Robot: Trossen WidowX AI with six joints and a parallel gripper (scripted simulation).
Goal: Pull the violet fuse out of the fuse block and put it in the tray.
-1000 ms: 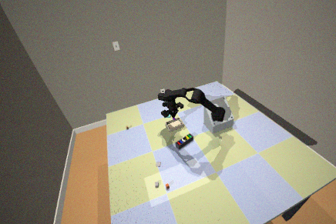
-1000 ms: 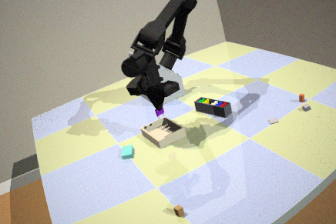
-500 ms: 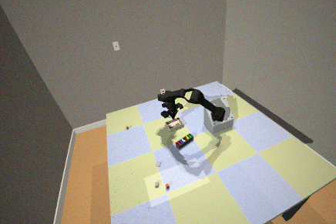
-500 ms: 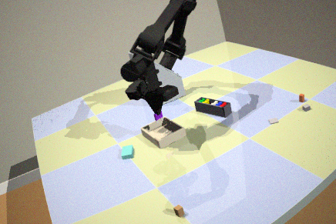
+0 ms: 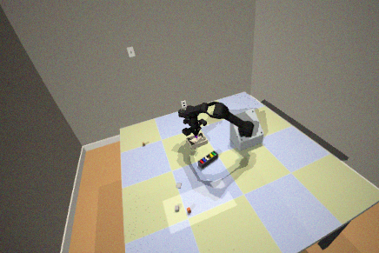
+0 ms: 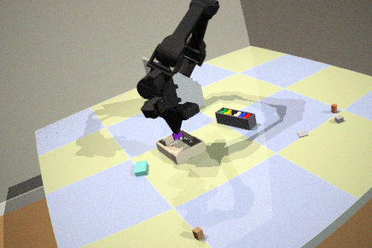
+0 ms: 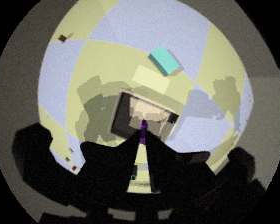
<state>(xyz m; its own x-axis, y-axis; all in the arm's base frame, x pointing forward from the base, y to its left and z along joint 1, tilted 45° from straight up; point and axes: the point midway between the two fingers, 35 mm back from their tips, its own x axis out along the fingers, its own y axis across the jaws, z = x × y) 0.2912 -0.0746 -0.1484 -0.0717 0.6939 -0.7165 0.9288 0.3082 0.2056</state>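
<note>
My gripper tip is now 1 cm above the violet fuse. Round my gripper tip: beige tray: 6 cm below; then flat grey chip: 32 cm to the left, 21 cm ahead, 6 cm below; then teal block: 14 cm to the right, 5 cm below, 2 cm ahead.
</note>
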